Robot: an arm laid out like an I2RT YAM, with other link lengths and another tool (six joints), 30 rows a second.
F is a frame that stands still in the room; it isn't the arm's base.
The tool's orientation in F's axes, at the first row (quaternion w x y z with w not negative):
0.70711 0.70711 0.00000 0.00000
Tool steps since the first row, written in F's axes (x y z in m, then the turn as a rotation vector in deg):
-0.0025 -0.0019 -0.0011 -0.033 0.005 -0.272
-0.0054 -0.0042 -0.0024 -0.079 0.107 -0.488
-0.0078 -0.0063 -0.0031 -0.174 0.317 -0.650
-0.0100 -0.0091 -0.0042 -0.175 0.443 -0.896
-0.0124 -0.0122 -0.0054 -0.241 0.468 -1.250
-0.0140 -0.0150 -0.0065 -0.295 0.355 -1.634
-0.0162 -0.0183 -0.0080 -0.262 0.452 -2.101
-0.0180 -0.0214 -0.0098 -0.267 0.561 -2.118
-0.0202 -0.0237 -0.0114 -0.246 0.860 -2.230
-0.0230 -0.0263 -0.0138 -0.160 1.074 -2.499
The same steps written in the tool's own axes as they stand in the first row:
-0.0025 -0.0011 0.0019 -0.033 -0.272 -0.005
-0.0054 -0.0024 0.0042 -0.079 -0.488 -0.107
-0.0078 -0.0031 0.0063 -0.174 -0.650 -0.317
-0.0100 -0.0042 0.0091 -0.175 -0.896 -0.443
-0.0124 -0.0054 0.0122 -0.241 -1.250 -0.468
-0.0140 -0.0065 0.0150 -0.295 -1.634 -0.355
-0.0162 -0.0080 0.0183 -0.262 -2.101 -0.452
-0.0180 -0.0098 0.0214 -0.267 -2.118 -0.561
-0.0202 -0.0114 0.0237 -0.246 -2.230 -0.860
-0.0230 -0.0138 0.0263 -0.160 -2.499 -1.074

